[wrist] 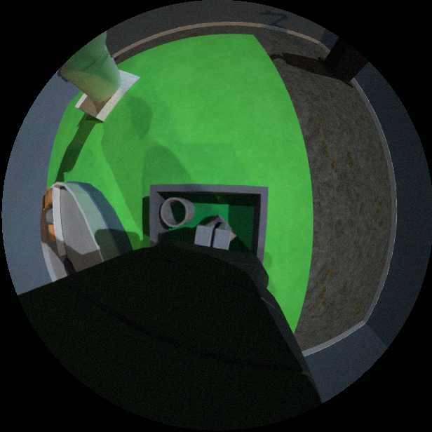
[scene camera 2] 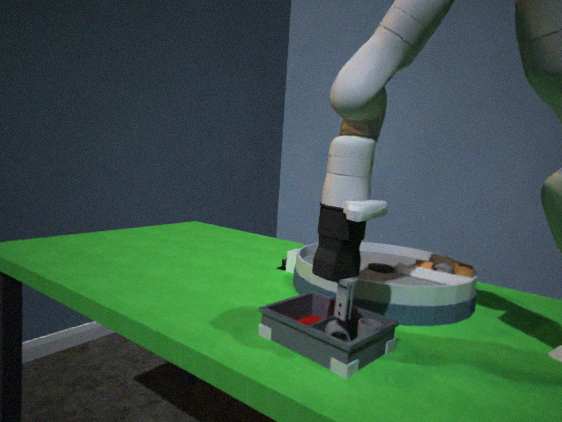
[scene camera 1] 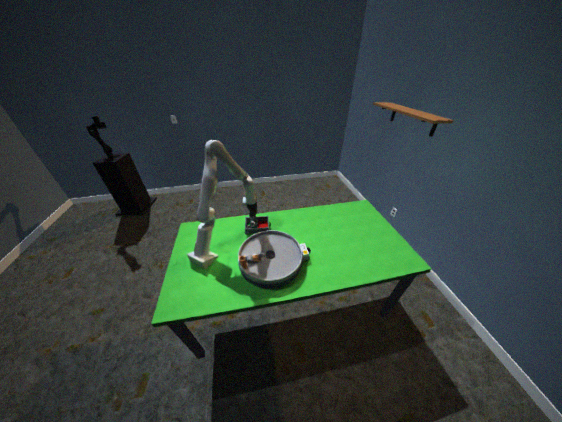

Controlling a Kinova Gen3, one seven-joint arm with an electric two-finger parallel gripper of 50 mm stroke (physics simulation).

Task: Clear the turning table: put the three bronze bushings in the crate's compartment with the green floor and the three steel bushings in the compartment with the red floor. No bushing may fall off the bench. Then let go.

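Pixels of known places: gripper, between the fingertips: (scene camera 2: 341,317) (scene camera 1: 251,220); arm's base, origin of its link: (scene camera 1: 201,254).
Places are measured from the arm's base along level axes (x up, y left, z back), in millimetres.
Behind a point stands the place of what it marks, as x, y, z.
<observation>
My gripper (scene camera 1: 253,224) {22, 321, -315} (scene camera 2: 344,317) {22, 321, -315} (wrist: 217,231) is shut and empty, its fingertips down inside the crate (scene camera 2: 300,338) {-12, 376, -352} (wrist: 210,189), over the green-floored compartment. One grey-looking bushing (scene camera 2: 369,326) {6, 277, -291} (wrist: 177,212) stands upright in that compartment's corner. Another bushing (scene camera 2: 336,330) {4, 333, -315} lies tipped there, partly hidden by the fingers in the wrist view. I cannot tell their metal. The red floor (scene camera 1: 263,225) {-33, 316, -407} (scene camera 2: 309,320) {-33, 272, -427} shows in the other compartment. On the turning table (scene camera 1: 282,260) {14, -80, -548} (scene camera 2: 425,295) {22, 86, -293} (wrist: 82,225) are orange-brown pieces (scene camera 1: 243,261) {43, -102, -302} (scene camera 2: 464,270) {45, -98, -297} (wrist: 52,232) with a grey round one (scene camera 2: 442,267) {50, -57, -329} (wrist: 49,216) among them.
The turning table's wall rises close beside the crate. A white box (scene camera 1: 304,251) {20, -15, -698} (scene camera 2: 293,260) {-3, 58, -688} sits at its rim. The arm's base (scene camera 1: 202,258) {18, -52, -23} (wrist: 102,102) stands on the green bench (scene camera 1: 350,240) {-39, 128, -1070}. The bench edge runs near the crate's outer side.
</observation>
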